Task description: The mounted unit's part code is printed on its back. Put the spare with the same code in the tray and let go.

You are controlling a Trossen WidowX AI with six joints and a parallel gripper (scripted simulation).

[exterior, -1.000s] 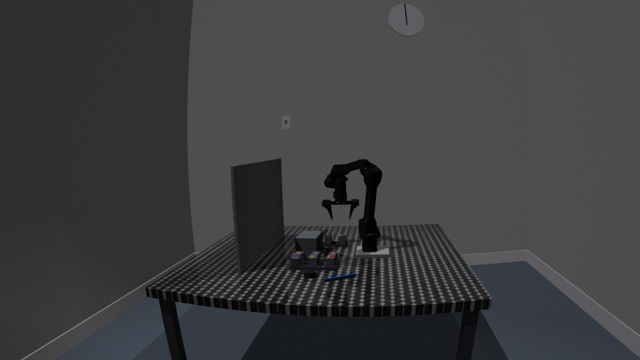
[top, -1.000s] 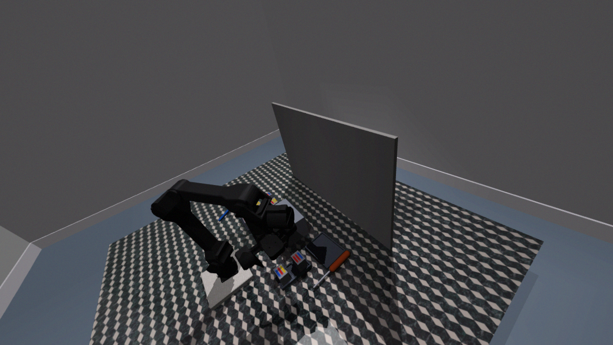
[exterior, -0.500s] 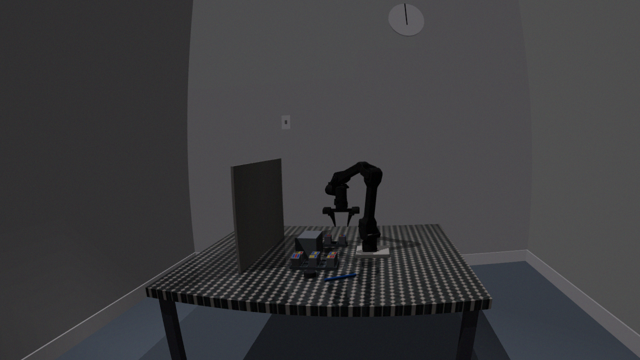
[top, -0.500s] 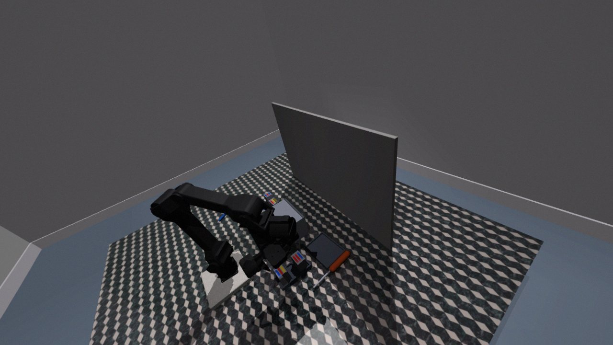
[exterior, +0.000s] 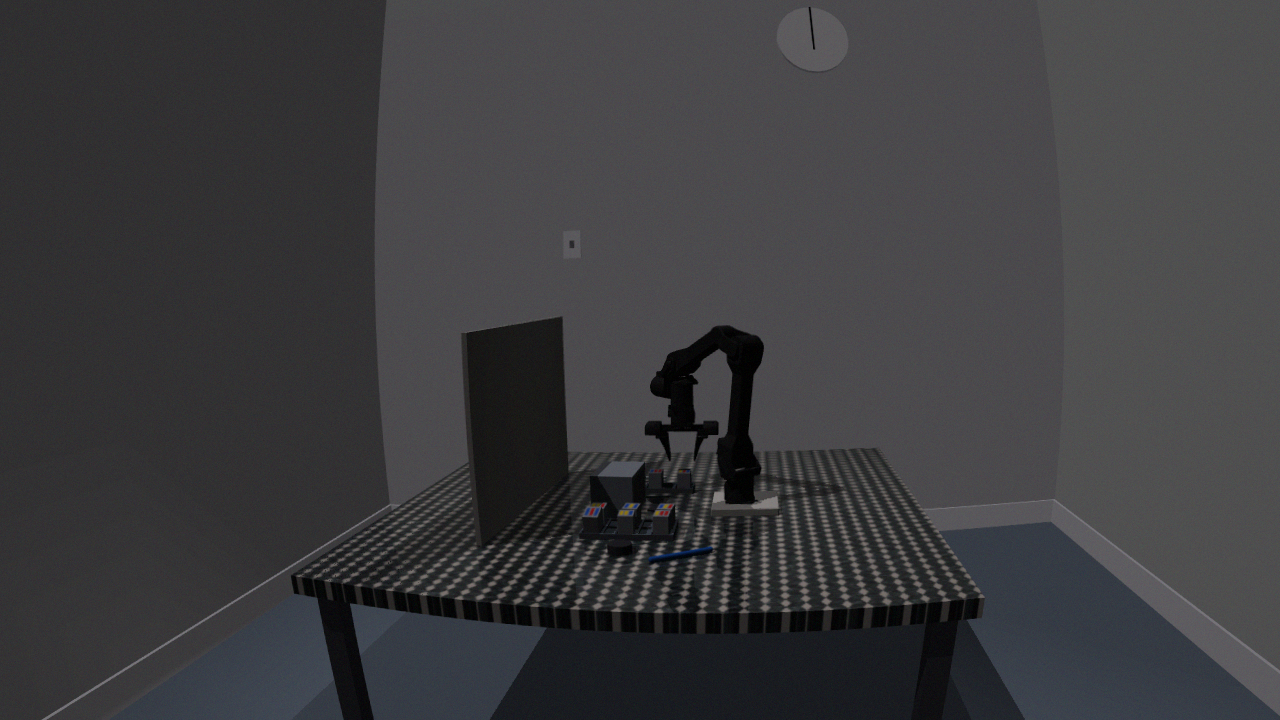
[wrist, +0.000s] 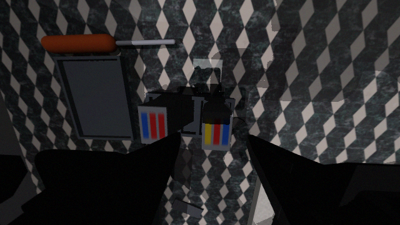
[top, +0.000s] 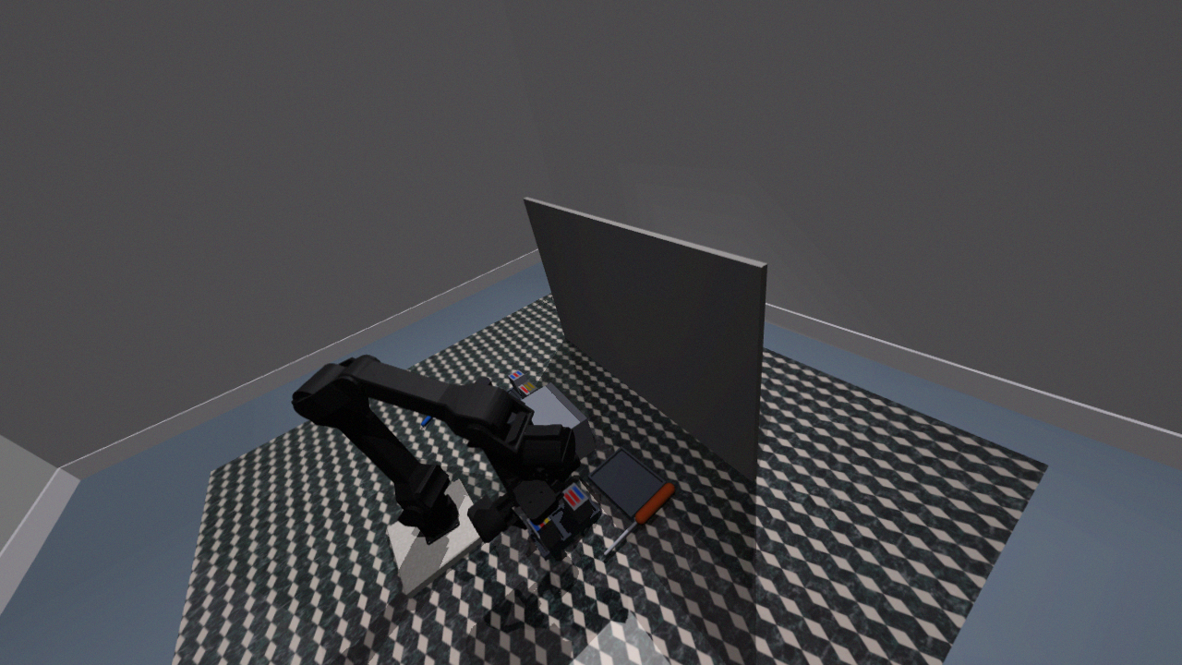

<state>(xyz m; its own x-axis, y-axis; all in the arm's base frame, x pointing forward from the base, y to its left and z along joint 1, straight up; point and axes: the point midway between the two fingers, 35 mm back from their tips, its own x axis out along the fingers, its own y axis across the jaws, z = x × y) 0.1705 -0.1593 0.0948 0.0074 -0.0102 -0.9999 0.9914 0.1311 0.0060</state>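
The grey spare block is 4 cm below my gripper tip, 1 cm to the left of it and 1 cm behind it. Round my gripper tip: grey tray: 18 cm ahead, 8 cm below, 1 cm to the left; grey mounted unit: 20 cm to the left, 12 cm ahead, 3 cm below; tall grey panel: 35 cm ahead, 21 cm to the left, 15 cm above.
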